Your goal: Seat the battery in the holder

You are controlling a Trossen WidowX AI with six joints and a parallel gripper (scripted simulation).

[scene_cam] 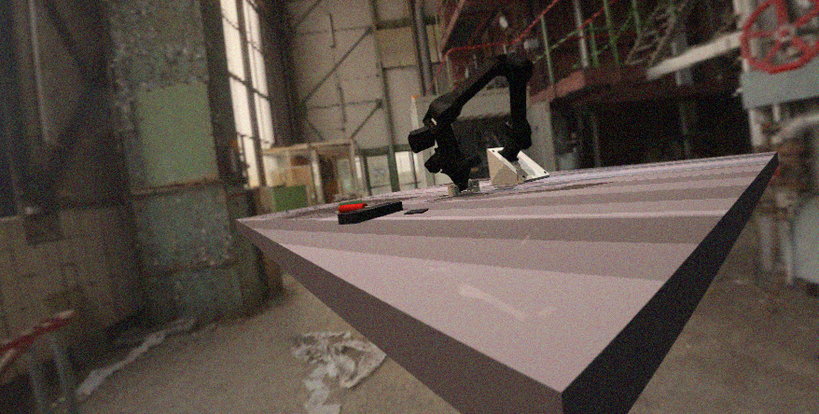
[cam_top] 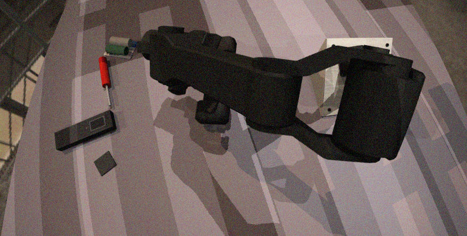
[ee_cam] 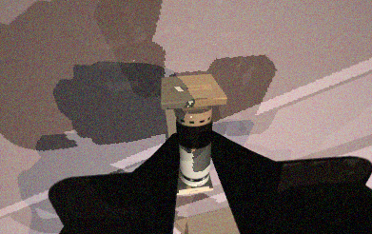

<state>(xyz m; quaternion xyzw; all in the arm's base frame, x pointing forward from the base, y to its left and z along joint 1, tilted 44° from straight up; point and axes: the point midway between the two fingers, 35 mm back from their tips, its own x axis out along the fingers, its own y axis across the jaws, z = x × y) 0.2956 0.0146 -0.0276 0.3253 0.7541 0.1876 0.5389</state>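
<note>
My gripper tip is 1 cm below the battery. Also, from my gripper tip: black flat box (36 cm ahead, 3 cm to the left); red-handled screwdriver (31 cm ahead, 9 cm to the right); dark square tile (31 cm ahead, 11 cm to the left, 1 cm below).
</note>
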